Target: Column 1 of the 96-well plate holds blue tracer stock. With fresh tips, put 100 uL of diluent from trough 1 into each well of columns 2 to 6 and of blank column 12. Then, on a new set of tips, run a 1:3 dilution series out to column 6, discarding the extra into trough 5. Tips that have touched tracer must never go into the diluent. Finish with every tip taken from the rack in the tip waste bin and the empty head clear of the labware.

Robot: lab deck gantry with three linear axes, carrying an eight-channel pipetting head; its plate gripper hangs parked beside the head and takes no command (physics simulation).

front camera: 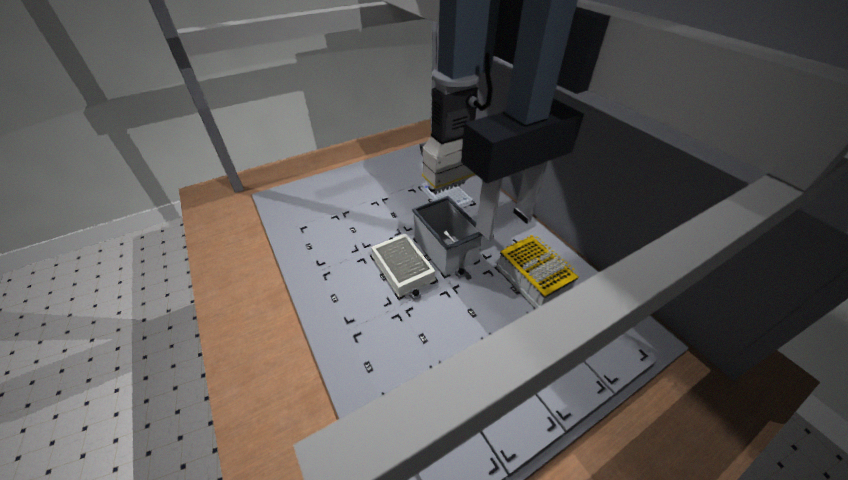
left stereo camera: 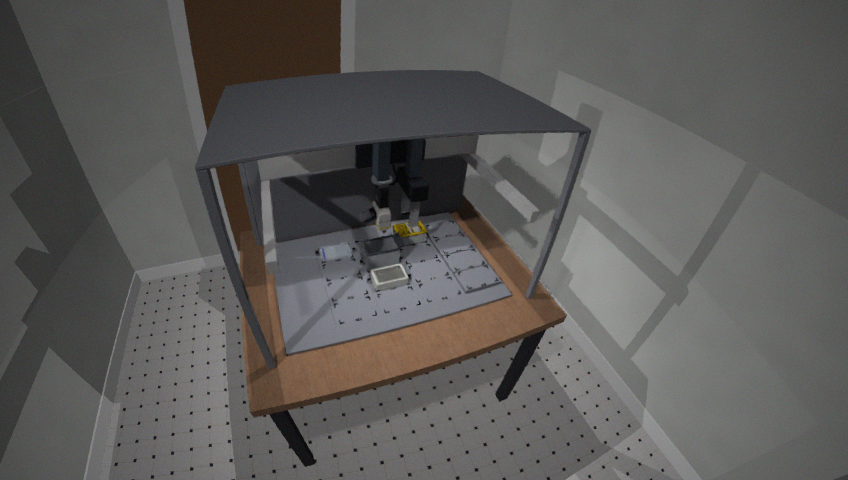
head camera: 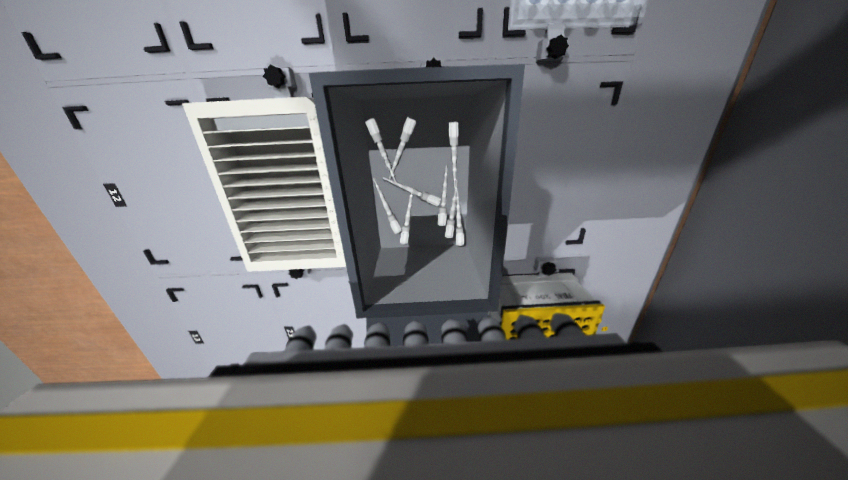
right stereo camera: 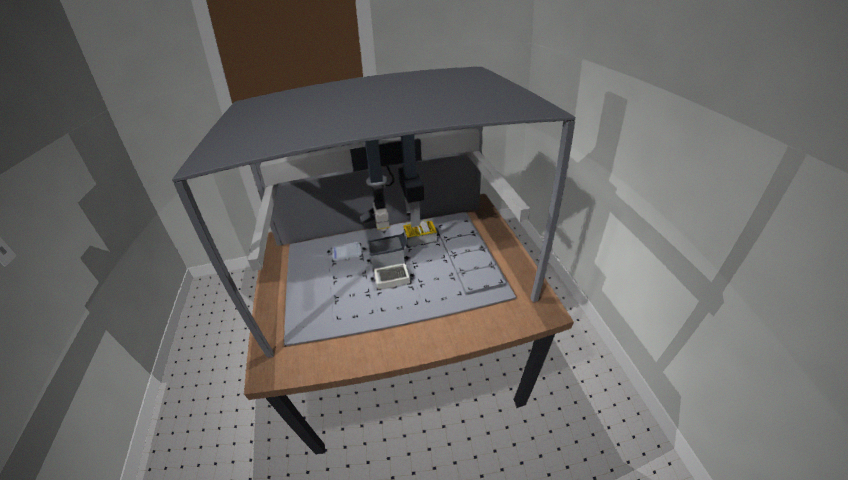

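Observation:
The pipetting head [front camera: 445, 163] [head camera: 357, 443] is above the bin's far side in the front view; the head view shows its bare nozzles [head camera: 415, 334] without tips. Several loose white tips [head camera: 425, 193] lie in the grey waste bin [front camera: 464, 242] [head camera: 416, 74]. The 96-well plate [front camera: 457, 196] [head camera: 577, 11] [left stereo camera: 336, 252] is partly cut off in the head view; its well contents are unclear. The yellow tip rack [front camera: 538, 264] [head camera: 553, 312] [right stereo camera: 420, 228] has filled and empty places. The white trough block [front camera: 417, 283] [head camera: 249, 108] stands beside the bin. The parked plate gripper [front camera: 504, 226] is open and empty.
The grey deck [front camera: 309, 178] [left stereo camera: 309, 327] [right stereo camera: 309, 321] has black corner marks and small clamp knobs [head camera: 274, 75] [head camera: 557, 46]. A light rail [front camera: 565, 333] crosses the front view's foreground. Upright posts [left stereo camera: 556, 220] [right stereo camera: 553, 214] frame the deck, and a dark panel [left stereo camera: 309, 208] stands behind it.

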